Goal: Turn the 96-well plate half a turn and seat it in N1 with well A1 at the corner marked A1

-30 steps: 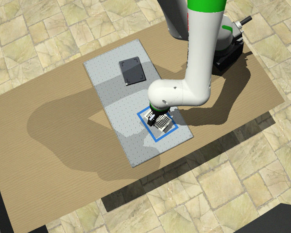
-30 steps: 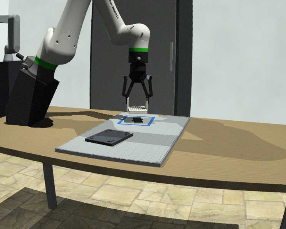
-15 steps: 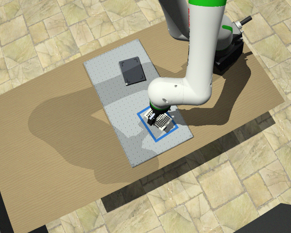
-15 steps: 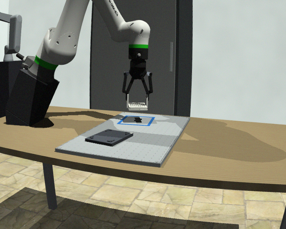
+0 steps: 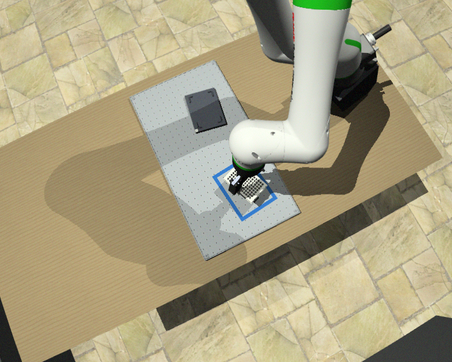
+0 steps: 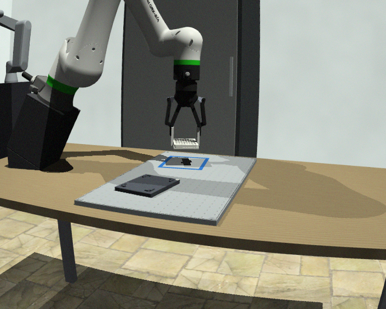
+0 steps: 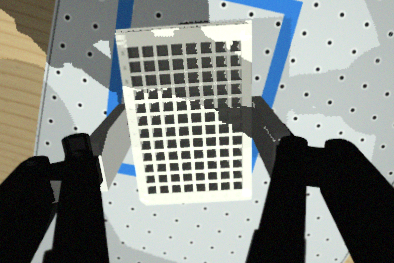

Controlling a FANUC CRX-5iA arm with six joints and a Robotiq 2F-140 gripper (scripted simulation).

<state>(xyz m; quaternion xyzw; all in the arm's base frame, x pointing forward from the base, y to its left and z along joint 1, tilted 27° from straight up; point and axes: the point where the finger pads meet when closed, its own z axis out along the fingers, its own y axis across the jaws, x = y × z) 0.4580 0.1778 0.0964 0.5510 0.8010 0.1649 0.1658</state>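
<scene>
My gripper is now 34 cm to the left of the dark plate nest N1 and 8 cm above it. Round my hand: white 96-well plate (2 cm below); then A1 label (7 cm ahead, 27 cm to the right, 8 cm below).
</scene>
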